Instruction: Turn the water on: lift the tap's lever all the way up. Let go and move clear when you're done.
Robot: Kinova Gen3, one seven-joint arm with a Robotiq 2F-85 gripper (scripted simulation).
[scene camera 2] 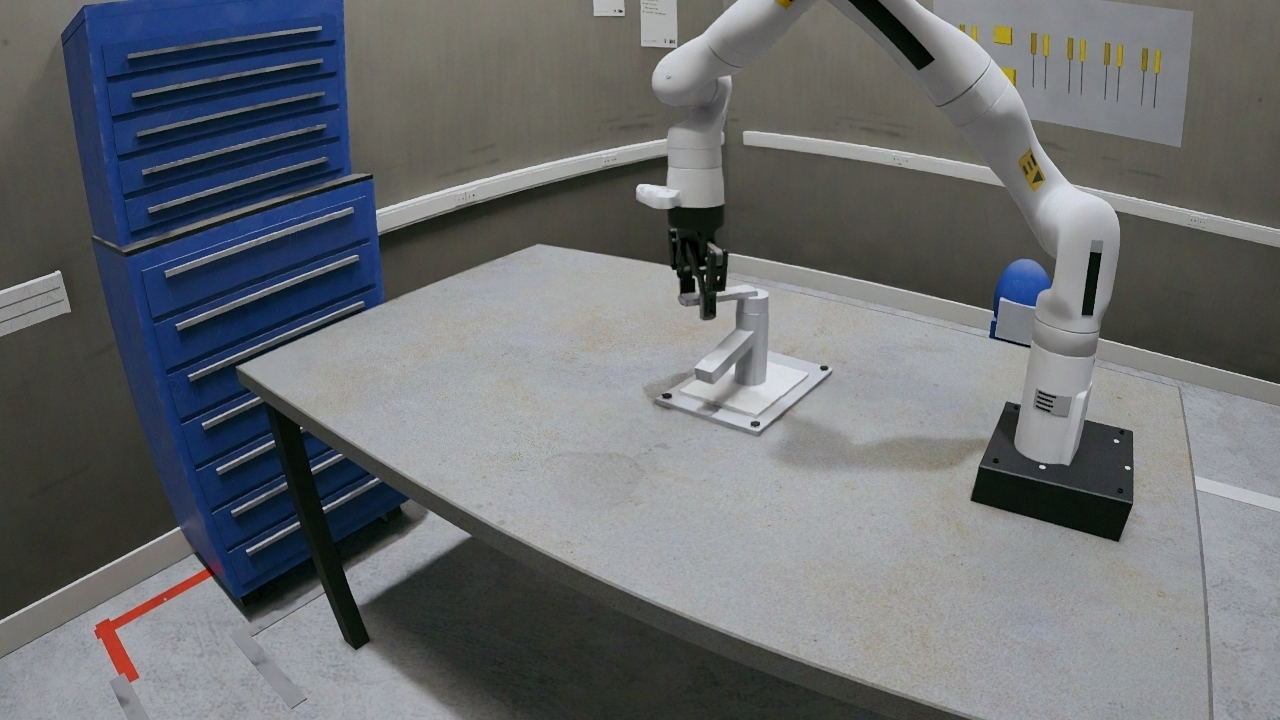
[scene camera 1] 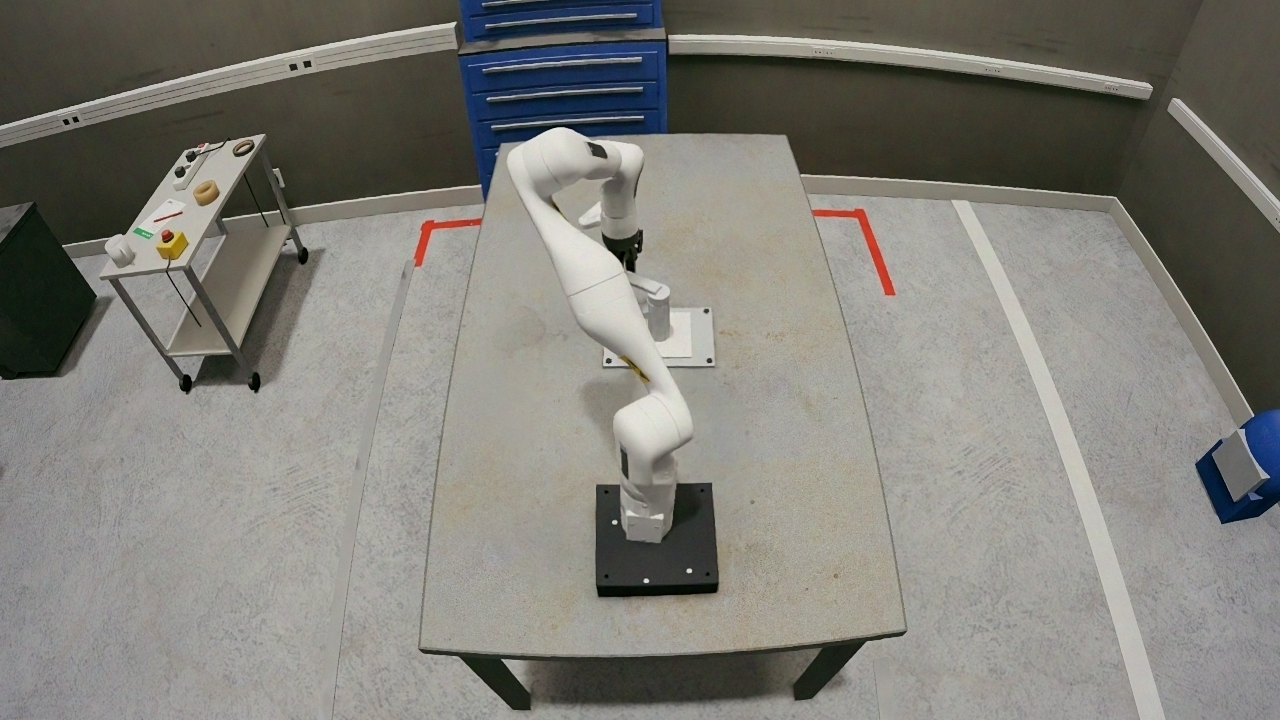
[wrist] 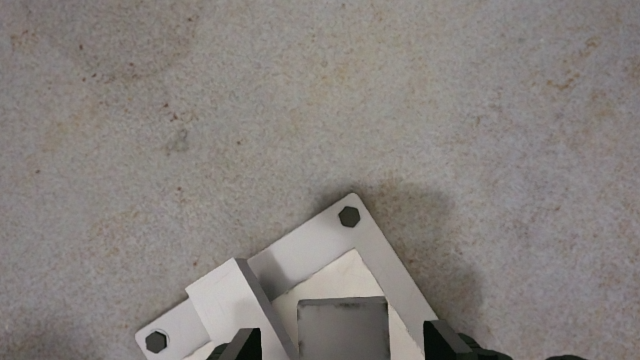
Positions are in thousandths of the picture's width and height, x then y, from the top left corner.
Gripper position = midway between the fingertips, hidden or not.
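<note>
A grey tap (wrist: 360, 826) is visible. My gripper (scene camera 2: 545, 433) is visible too, and scene camera 1 also shows the gripper (scene camera 1: 487, 391).
</note>
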